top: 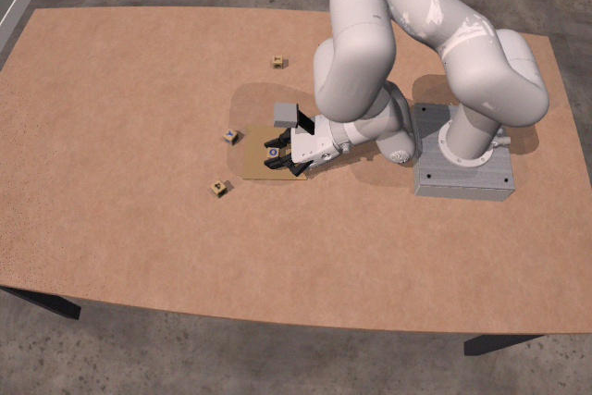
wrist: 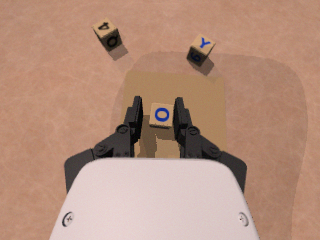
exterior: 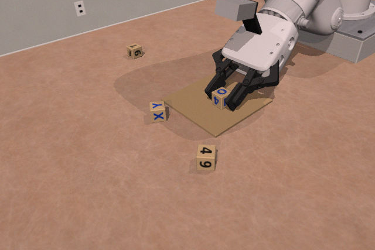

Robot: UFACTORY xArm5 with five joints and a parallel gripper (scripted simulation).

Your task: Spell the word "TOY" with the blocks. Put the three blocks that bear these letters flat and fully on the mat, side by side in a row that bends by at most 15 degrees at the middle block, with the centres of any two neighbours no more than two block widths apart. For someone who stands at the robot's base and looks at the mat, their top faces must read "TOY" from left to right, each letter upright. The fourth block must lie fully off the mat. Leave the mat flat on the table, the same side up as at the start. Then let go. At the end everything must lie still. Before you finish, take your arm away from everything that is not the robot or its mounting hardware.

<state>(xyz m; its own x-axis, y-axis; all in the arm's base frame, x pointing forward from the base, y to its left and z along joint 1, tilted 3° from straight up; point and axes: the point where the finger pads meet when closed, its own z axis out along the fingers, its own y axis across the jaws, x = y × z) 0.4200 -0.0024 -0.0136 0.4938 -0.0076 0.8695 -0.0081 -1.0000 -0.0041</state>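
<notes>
My gripper is now 10 mm above the O block. Also, from my hand: tan mat: 30 mm below, 20 mm to the right; T block: 280 mm to the right, 20 mm below, 10 mm behind.
</notes>
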